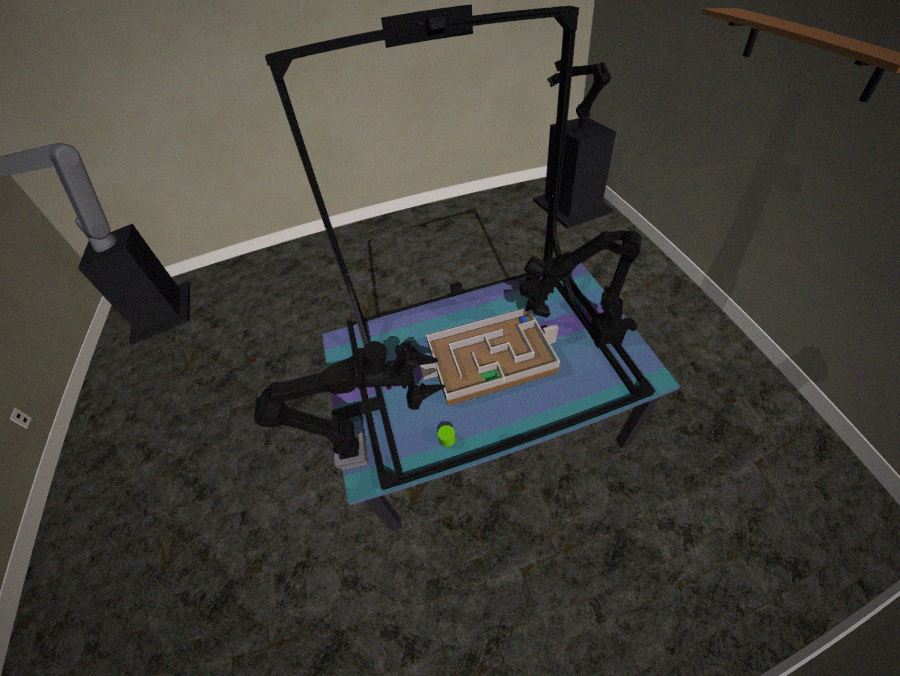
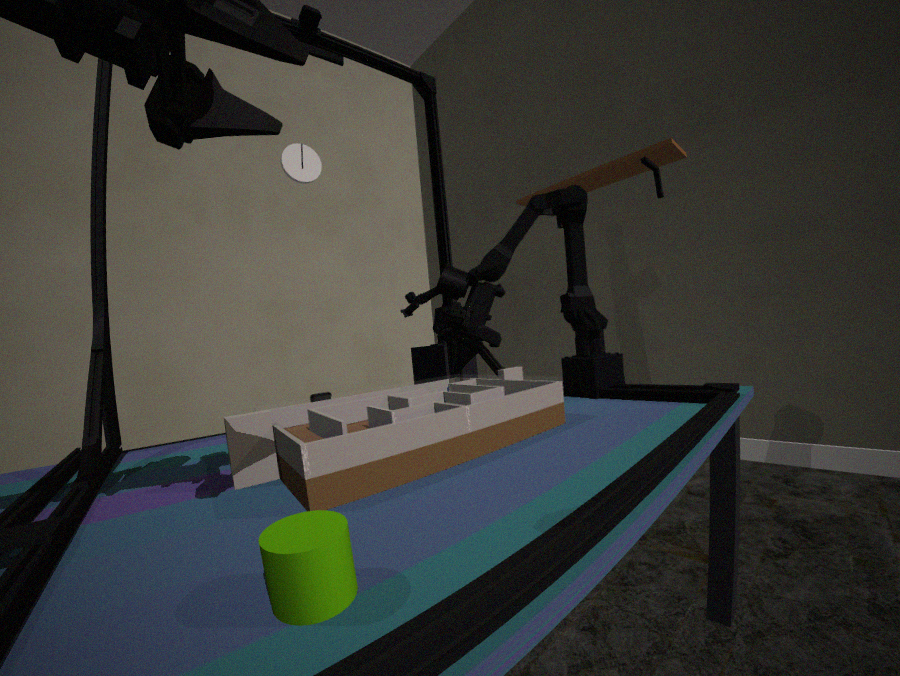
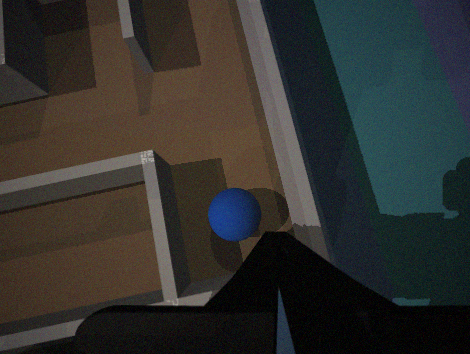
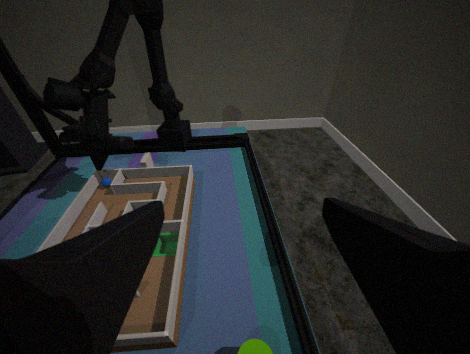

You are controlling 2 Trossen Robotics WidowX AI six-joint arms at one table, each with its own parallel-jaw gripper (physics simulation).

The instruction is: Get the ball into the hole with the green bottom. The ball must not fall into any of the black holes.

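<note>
A small blue ball (image 3: 234,214) (image 4: 106,182) (image 1: 523,319) rests on the brown floor of the walled maze (image 1: 468,326) (image 2: 414,436) (image 3: 276,116) (image 4: 179,246), in its far corner. My left gripper (image 3: 274,241) (image 1: 539,310) (image 4: 99,170) (image 2: 461,365) is shut and empty, its tip down in that corner right beside the ball. The green-bottomed hole (image 1: 489,376) (image 4: 168,244) lies by the maze's near long wall. My right gripper (image 4: 243,207) (image 1: 427,378) is open and empty at the maze's opposite short end.
A lime green cylinder (image 1: 446,435) (image 2: 308,566) (image 4: 255,347) stands on the blue table (image 1: 528,409) (image 2: 515,490) in front of the maze. A black frame bar (image 2: 548,570) (image 4: 269,211) runs along the table edge, and a gantry post (image 1: 313,175) rises behind.
</note>
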